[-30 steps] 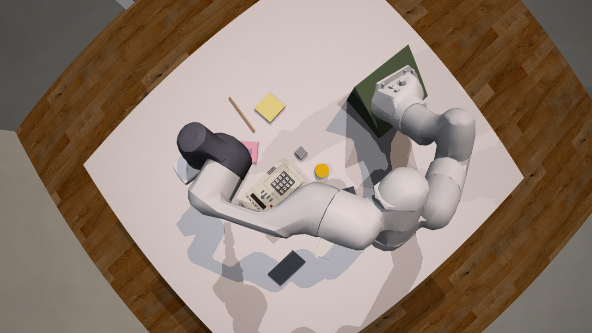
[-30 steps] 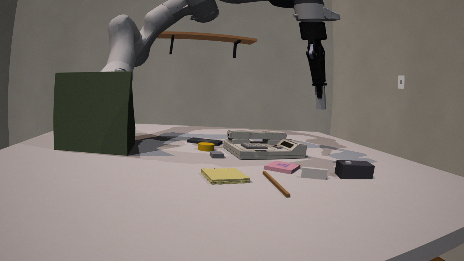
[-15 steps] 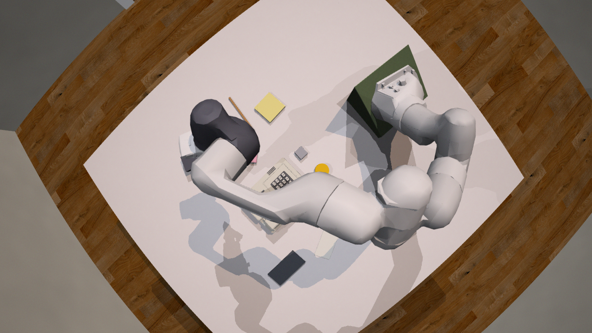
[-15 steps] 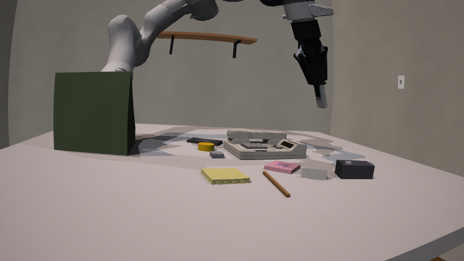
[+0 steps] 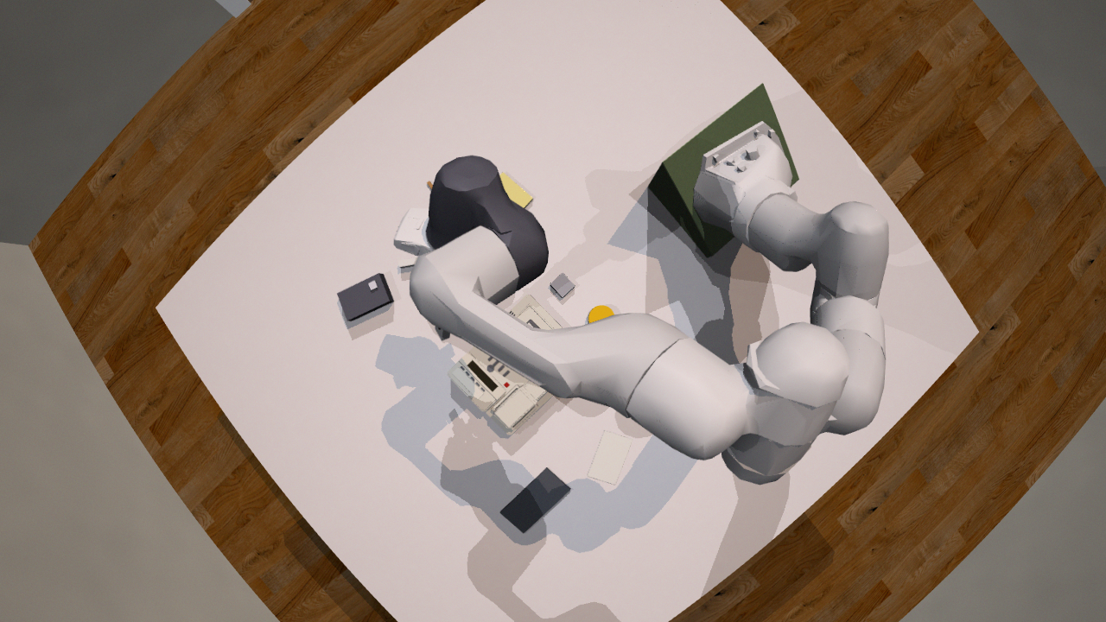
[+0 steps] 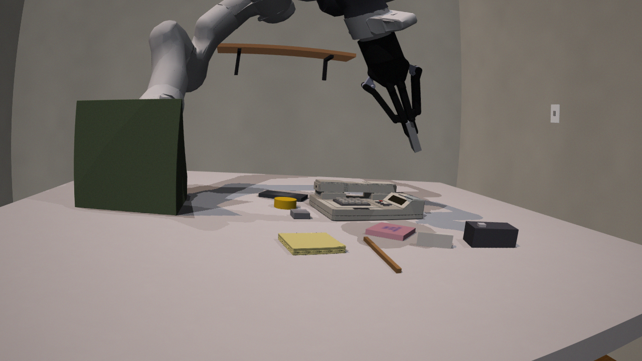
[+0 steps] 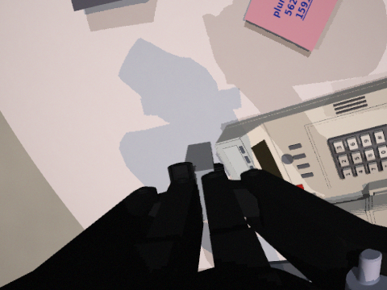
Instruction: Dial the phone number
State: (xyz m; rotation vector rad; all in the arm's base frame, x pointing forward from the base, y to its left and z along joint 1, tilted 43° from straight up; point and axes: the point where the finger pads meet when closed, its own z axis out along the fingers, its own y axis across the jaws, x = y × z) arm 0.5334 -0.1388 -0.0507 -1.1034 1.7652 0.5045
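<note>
The handset lies 4 cm behind my hand, 19 cm to the left of it and 14 cm below it. The rest, counted from my hand: pink note (5 cm behind, 6 cm to the right, 18 cm below); then black box (12 cm ahead, 16 cm to the right, 16 cm below); then white block (1 cm behind, 15 cm to the right, 17 cm below).
</note>
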